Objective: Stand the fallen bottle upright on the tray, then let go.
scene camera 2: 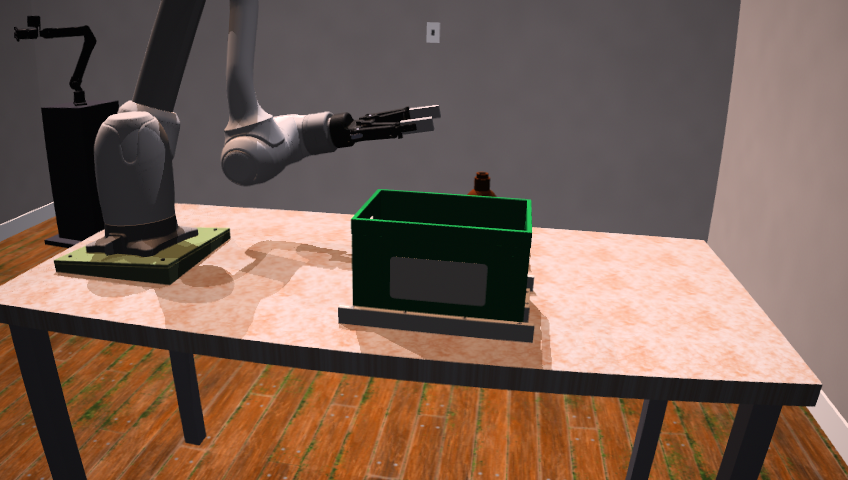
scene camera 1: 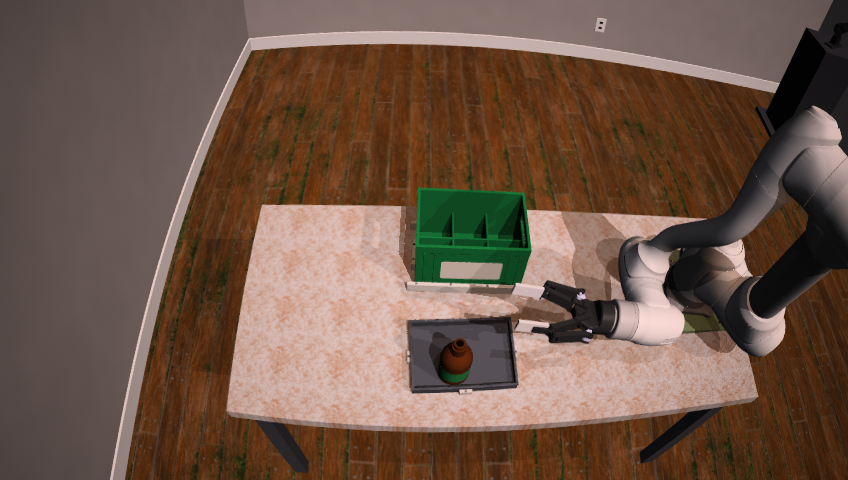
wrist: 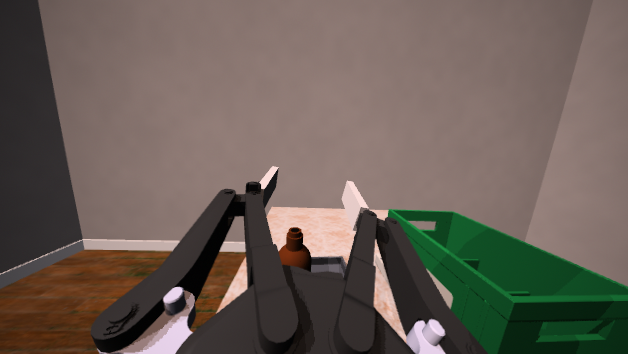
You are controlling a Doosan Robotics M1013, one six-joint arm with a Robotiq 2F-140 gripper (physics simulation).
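Frame: origin at the arm's base, x back, y left, z down, level; millimetres.
Where they show: gripper, fingertip midpoint: (scene camera 2: 436,117) (scene camera 1: 515,306) (wrist: 311,183); arm's base, origin of the base link: (scene camera 2: 143,242) (scene camera 1: 686,289).
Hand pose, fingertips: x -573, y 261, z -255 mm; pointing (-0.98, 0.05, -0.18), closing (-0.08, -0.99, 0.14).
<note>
Things, the pixels of their top centre, and the offset from my fingertips. Level surfaces: height alone.
- brown bottle, middle of its top: (scene camera 1: 459,343) (wrist: 295,229) (scene camera 2: 483,173) dx -100, dy +32, dz +118 mm
- dark grey tray, middle of its top: (scene camera 1: 463,352) (wrist: 314,296) dx -82, dy -15, dz +253 mm
- green crate, middle of its top: (scene camera 2: 447,208) (scene camera 1: 473,218) (wrist: 470,236) dx -92, dy -306, dz +104 mm
- speckled table, its level: dz +279 mm
A brown bottle (scene camera 1: 457,358) (scene camera 2: 481,183) (wrist: 294,254) with a green label stands upright on the dark grey tray (scene camera 1: 428,389) (wrist: 332,260). In scene camera 2 the green crate hides the tray and the bottle's lower part. My gripper (scene camera 1: 529,308) (scene camera 2: 429,117) (wrist: 311,183) is open and empty, its fingers pointing level. It hangs well above the table, to the right of the bottle in scene camera 1 and clear of it. In the wrist view the bottle's neck and shoulder show beyond the fingers, and the gripper's body hides its lower part.
A green crate (scene camera 1: 428,261) (scene camera 2: 441,237) (wrist: 480,312) with inner dividers stands beside the tray, with a light rail (scene camera 1: 461,289) (scene camera 2: 434,324) along its side. The speckled table (scene camera 1: 321,333) (scene camera 2: 654,309) bears the arm's green base plate (scene camera 2: 119,270). A black pedestal (scene camera 1: 800,83) (scene camera 2: 77,172) stands behind the arm.
</note>
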